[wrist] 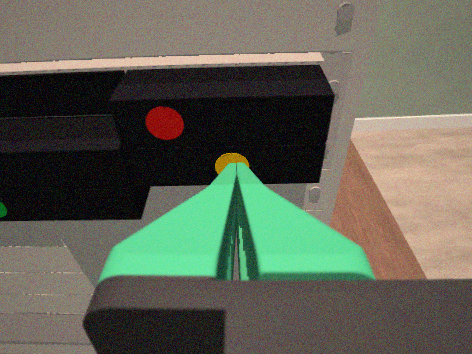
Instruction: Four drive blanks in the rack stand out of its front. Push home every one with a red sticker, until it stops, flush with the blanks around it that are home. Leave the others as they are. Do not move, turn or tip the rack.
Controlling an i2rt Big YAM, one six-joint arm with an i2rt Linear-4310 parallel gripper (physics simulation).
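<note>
My gripper (pixel 236 176) is visible, as is a rack (pixel 119 119).
</note>
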